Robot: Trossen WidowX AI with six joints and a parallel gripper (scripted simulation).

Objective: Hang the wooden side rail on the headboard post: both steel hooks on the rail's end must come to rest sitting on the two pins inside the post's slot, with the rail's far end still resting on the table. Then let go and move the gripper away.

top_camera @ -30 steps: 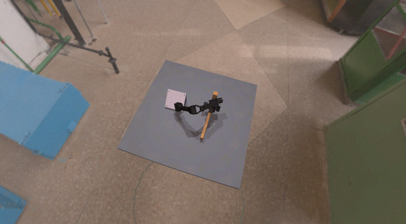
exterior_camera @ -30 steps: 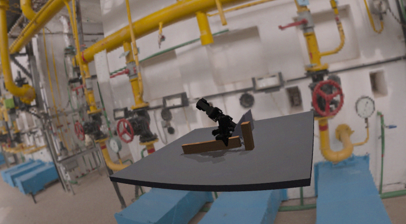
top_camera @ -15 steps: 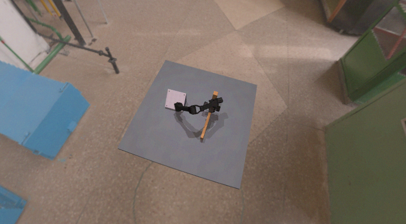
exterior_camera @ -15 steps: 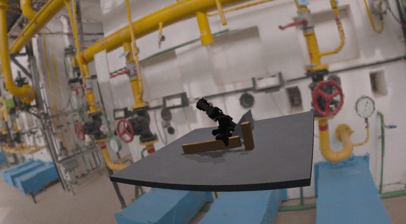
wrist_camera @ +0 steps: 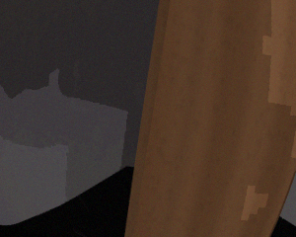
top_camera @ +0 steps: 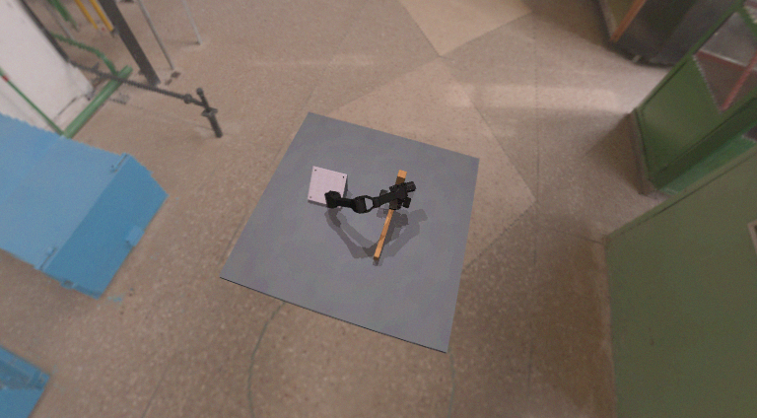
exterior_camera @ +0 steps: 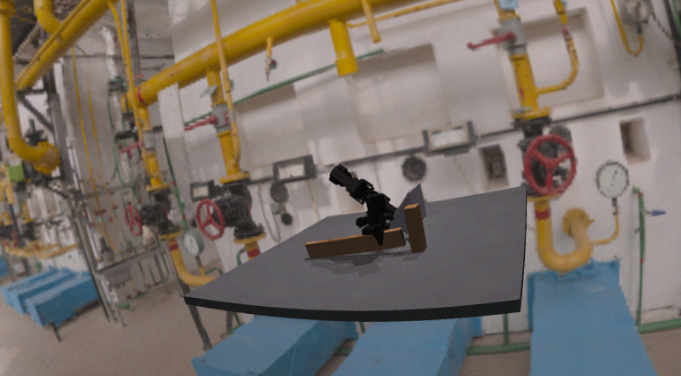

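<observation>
The headboard post is 150 mm to the left of my gripper tip, 40 mm above it and 10 mm ahead of it.
</observation>
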